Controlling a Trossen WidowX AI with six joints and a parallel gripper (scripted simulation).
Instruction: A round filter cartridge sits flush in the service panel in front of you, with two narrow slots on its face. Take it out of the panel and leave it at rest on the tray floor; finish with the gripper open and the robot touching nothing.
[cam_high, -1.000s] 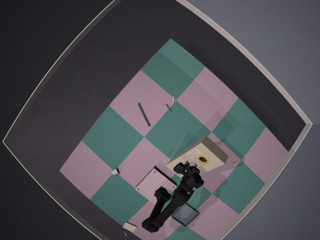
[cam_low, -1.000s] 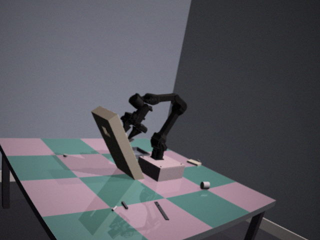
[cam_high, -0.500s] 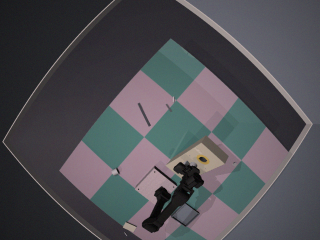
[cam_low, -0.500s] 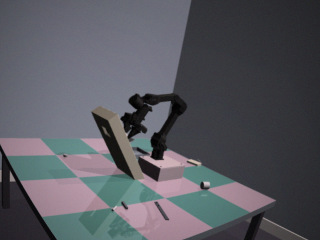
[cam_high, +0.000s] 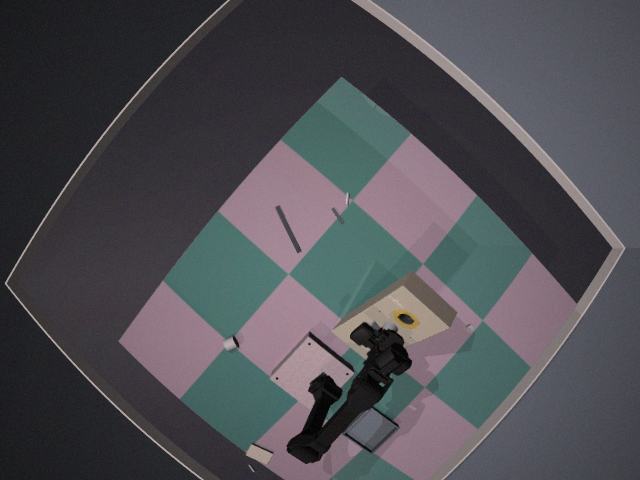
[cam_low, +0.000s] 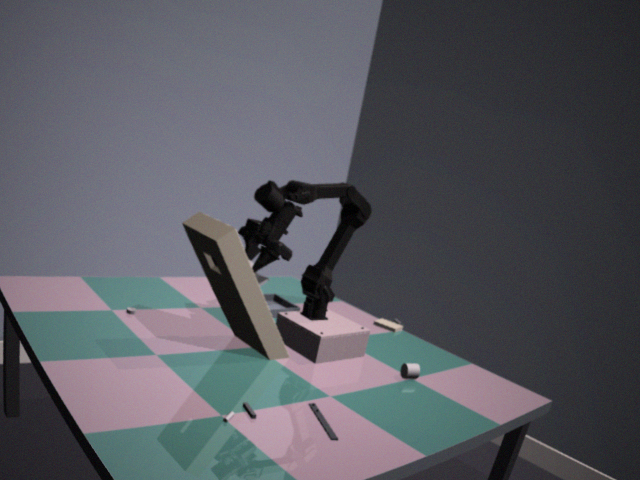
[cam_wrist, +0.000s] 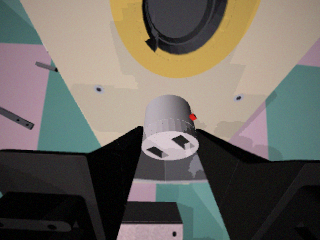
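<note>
Now: the grey tray 30 cm behind my gripper tip, 32 cm to the right of it and 23 cm below it. The rest, counted from my gripper tip: short dark piece 14 cm ahead, 35 cm to the left, 23 cm below; white round filter cartridge right at my gripper tip.
</note>
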